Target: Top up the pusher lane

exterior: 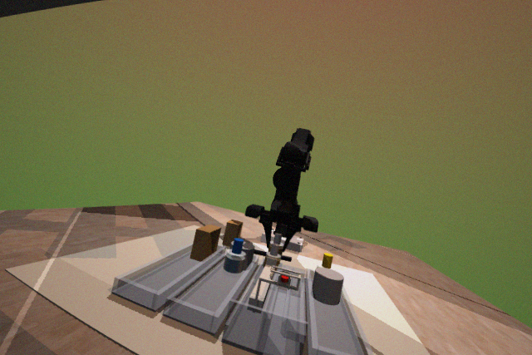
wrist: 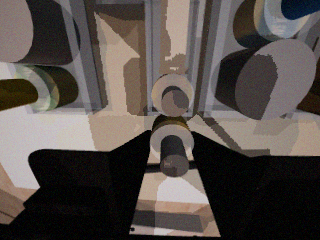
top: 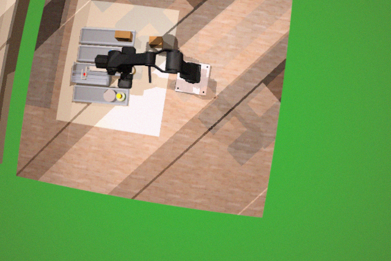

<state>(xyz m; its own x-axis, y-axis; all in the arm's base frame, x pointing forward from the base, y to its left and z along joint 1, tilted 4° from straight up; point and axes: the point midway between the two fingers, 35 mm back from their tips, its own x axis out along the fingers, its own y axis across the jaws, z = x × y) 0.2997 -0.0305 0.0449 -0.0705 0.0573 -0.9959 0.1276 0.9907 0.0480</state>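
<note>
The sprung lane lies 18 cm ahead of my gripper tip and 3 cm below it. Round my gripper tip: red mark 22 cm ahead, 1 cm to the left, 2 cm above; then brown box 4 cm ahead, 17 cm to the right, 1 cm below.
</note>
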